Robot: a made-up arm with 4 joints. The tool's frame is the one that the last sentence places. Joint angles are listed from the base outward.
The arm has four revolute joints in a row. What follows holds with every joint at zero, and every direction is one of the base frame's. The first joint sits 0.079 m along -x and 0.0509 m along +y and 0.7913 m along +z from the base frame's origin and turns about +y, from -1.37 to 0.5 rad. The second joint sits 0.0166 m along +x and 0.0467 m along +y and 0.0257 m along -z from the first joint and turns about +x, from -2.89 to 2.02 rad. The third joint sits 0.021 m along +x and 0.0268 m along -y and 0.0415 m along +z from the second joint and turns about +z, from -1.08 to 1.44 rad. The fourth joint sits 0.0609 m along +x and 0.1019 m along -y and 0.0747 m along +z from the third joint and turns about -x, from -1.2 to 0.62 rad. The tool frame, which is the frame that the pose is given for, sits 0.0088 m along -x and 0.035 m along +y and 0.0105 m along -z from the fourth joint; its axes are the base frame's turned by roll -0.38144, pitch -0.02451 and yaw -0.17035 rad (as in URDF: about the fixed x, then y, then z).
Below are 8 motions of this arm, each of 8 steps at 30 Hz.
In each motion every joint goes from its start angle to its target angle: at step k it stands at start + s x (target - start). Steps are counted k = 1, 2, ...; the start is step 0. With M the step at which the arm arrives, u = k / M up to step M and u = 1 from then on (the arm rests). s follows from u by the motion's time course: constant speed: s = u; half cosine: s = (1 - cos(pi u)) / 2; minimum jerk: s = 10 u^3 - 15 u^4 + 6 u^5.
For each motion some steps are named. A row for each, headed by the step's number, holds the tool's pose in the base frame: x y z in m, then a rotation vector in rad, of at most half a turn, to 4 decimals.
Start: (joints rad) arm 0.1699 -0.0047 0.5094 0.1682
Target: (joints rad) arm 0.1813 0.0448 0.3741 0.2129
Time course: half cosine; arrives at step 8
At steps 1, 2, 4, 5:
1: 0.0486 0.0357 0.8449 -0.5080 0.0208 0.3617
2: 0.0481 0.0339 0.8443 -0.5092 0.0238 0.3471
4: 0.0463 0.0282 0.8424 -0.5132 0.0343 0.2997
5: 0.0452 0.0252 0.8413 -0.5153 0.0406 0.2742

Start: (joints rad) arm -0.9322 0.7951 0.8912 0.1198
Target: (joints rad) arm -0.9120 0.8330 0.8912 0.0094
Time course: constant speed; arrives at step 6
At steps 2, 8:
2: -0.0245 0.0033 0.9044 0.0597 -1.3503 0.7060
8: -0.0232 0.0005 0.9029 0.1417 -1.3070 0.7618

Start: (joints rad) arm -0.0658 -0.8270 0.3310 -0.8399
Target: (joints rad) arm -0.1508 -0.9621 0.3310 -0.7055
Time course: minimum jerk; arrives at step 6
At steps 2, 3, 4, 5, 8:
2: 0.0203 0.1490 0.9200 -0.4461 0.1208 0.0758
3: 0.0172 0.1541 0.9190 -0.5238 0.0912 0.0663
4: 0.0143 0.1590 0.9178 -0.6013 0.0621 0.0552
5: 0.0126 0.1618 0.9170 -0.6479 0.0448 0.0478
8: 0.0123 0.1623 0.9168 -0.6574 0.0413 0.0463

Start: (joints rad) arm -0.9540 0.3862 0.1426 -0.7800
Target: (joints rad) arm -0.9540 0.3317 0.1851 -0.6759
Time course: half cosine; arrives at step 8
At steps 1, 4, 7, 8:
1: -0.0745 -0.0341 0.9097 0.7000 -0.8017 0.3675
4: -0.0759 -0.0293 0.9120 0.6256 -0.8181 0.3480
7: -0.0772 -0.0246 0.9141 0.5512 -0.8341 0.3286
8: -0.0773 -0.0242 0.9143 0.5451 -0.8354 0.3270

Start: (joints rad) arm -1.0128 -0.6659 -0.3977 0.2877
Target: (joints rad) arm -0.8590 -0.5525 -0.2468 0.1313
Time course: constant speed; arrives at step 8
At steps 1, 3, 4, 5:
1: -0.1463 0.0673 0.9064 -0.8894 -0.8914 -1.1657
3: -0.1391 0.0652 0.9112 -0.8703 -0.8741 -1.0760
4: -0.1354 0.0642 0.9135 -0.8594 -0.8643 -1.0318
5: -0.1317 0.0632 0.9156 -0.8476 -0.8538 -0.9881

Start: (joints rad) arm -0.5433 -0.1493 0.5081 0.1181
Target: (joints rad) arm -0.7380 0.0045 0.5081 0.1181
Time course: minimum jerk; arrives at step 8
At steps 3, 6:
3: -0.0288 0.0476 0.9245 -0.6760 -0.6845 0.1459
6: -0.0417 0.0376 0.9256 -0.5959 -0.8223 0.1331

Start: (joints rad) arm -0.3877 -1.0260 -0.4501 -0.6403
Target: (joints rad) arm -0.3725 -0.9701 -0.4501 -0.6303
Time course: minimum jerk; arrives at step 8
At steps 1, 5, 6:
1: -0.0791 0.1504 0.9375 -0.6175 -0.6613 -0.6829
5: -0.0782 0.1438 0.9391 -0.5883 -0.6405 -0.6786
6: -0.0779 0.1422 0.9395 -0.5812 -0.6355 -0.6776

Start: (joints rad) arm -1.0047 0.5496 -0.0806 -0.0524
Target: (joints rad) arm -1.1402 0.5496 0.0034 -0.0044
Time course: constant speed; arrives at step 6
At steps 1, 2, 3, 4, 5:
1: -0.0481 -0.0408 0.8721 0.3021 -0.9321 -0.0945
2: -0.0495 -0.0401 0.8737 0.2903 -0.9617 -0.0841
3: -0.0510 -0.0395 0.8752 0.2784 -0.9915 -0.0739
4: -0.0525 -0.0388 0.8767 0.2662 -1.0213 -0.0641
5: -0.0541 -0.0381 0.8782 0.2539 -1.0513 -0.0545

